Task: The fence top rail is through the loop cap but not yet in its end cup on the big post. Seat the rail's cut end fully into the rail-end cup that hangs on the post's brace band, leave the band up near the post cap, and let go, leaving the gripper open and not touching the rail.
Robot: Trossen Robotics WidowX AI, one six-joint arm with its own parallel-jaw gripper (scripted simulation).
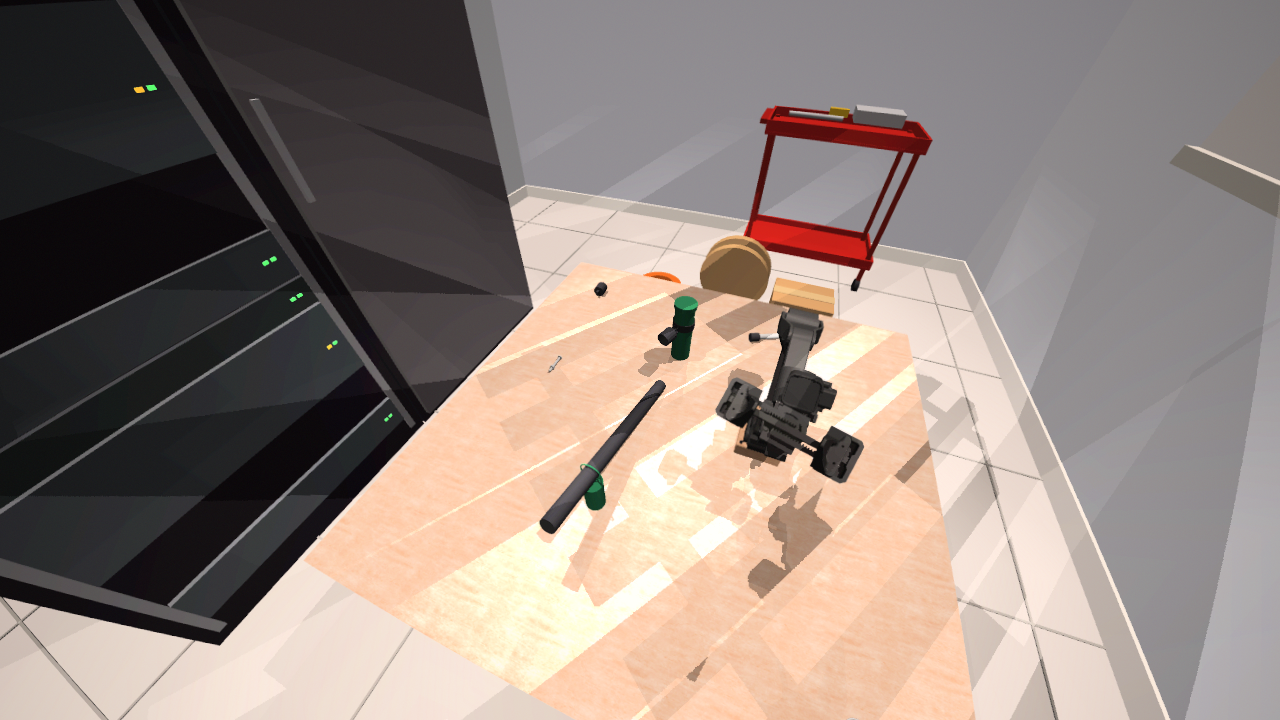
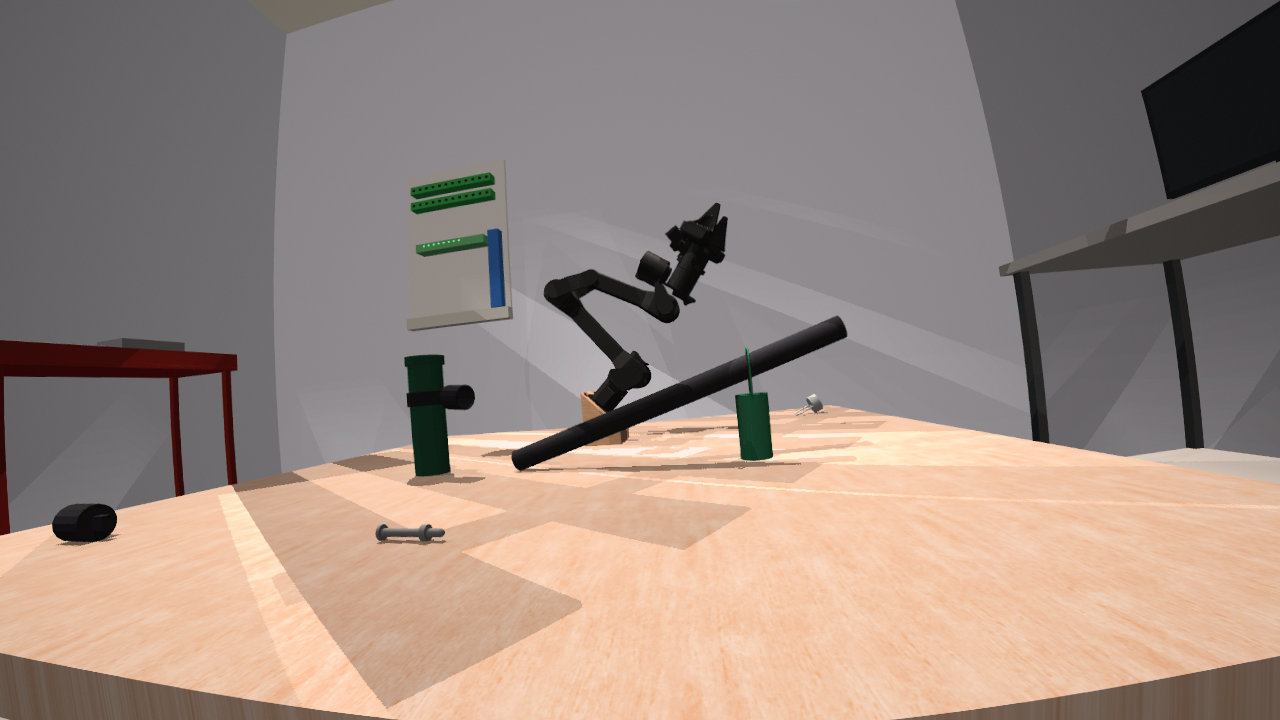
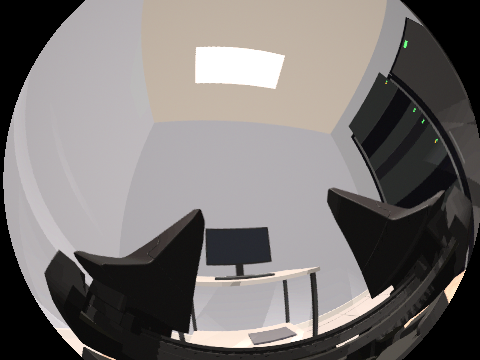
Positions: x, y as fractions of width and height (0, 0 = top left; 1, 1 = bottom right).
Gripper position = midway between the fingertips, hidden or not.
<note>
My gripper (image 1: 0.62, 0.59) is open, with nothing in its grasp. Further things: a black top rail (image 2: 0.57, 0.52), a small green post (image 2: 0.59, 0.58) and a big green post (image 2: 0.33, 0.59).
My gripper shows as well in image 3 (image 3: 0.56, 0.57). The big green post shows as well in image 1 (image 1: 0.54, 0.43). Image 3 misses the black top rail: it is out of frame.
</note>
